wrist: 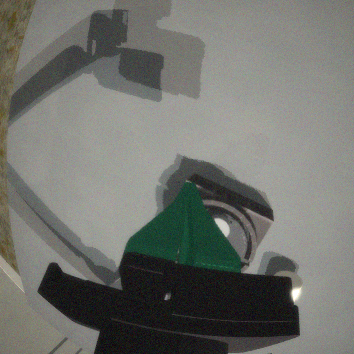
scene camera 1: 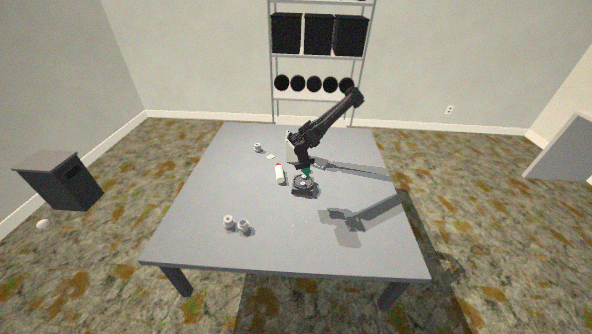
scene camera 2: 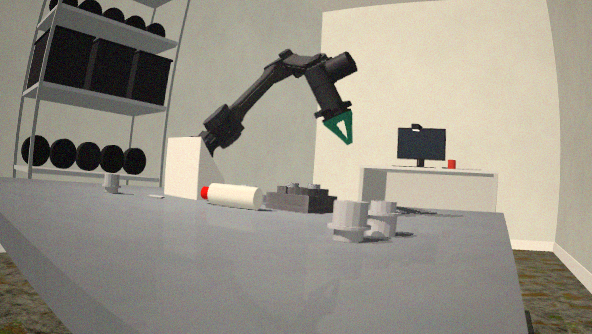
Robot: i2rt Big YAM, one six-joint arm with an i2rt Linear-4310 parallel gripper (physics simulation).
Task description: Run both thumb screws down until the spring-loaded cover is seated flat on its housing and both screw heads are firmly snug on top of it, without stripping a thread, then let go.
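Places are measured from the arm's base along level axes (x ahead, y left, z up), in metres.
Pixels of known places: gripper, fingertip midpoint: (wrist: 188,188) (scene camera 1: 308,179) (scene camera 2: 350,144); arm's base at its link origin: (scene camera 1: 293,141) (scene camera 2: 193,157).
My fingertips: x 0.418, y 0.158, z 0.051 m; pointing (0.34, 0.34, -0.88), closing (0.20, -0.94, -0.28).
For each thing: its top centre in the pictures, then the offset to it from my fingertips. "*": a spot on its surface instead. Level surfaces: height alone.
- dark square housing at its top centre: (wrist: 208,244) (scene camera 2: 303,187) (scene camera 1: 303,180) 0.103 m back, 0.040 m right, 0.111 m down
- round cover at its top centre: (wrist: 208,244) (scene camera 1: 303,181) 0.103 m back, 0.040 m right, 0.113 m down
- bright screw head at a spot on its surface: (wrist: 221,228) * 0.067 m back, 0.042 m right, 0.101 m down
- white bottle at its top centre: (scene camera 2: 230,185) (scene camera 1: 279,169) 0.183 m back, 0.205 m right, 0.117 m down
- table at its surface level: 0.168 m down
- pale part at its top centre: (scene camera 2: 112,173) (scene camera 1: 257,144) 0.426 m back, 0.429 m right, 0.118 m down
- small flat tile at its top centre: (scene camera 1: 270,156) 0.361 m back, 0.316 m right, 0.164 m down
The dark square housing (scene camera 1: 302,191) (scene camera 2: 287,202) (wrist: 263,220) stands on the table, with the round cover (wrist: 240,241) on top. Two pale screw heads show on it: one screw head (scene camera 2: 293,186) and the other screw head (scene camera 2: 314,186). In the wrist view one bright screw head (wrist: 221,228) shows beside the green fingers; the other is hidden. Whether the cover is flat or the heads touch it is too small to tell. My gripper (scene camera 1: 308,178) (scene camera 2: 349,143) (wrist: 188,188) is shut and empty, its green fingertips above the housing and apart from it.
A white bottle (scene camera 1: 280,174) (scene camera 2: 235,196) with a red cap lies beside the housing. Two pale flanged parts (scene camera 1: 228,222) (scene camera 1: 243,225) stand toward the near left of the table (scene camera 1: 200,250). Another pale part (scene camera 1: 257,147) (scene camera 2: 111,183) and a small flat tile (scene camera 1: 270,157) are farther back.
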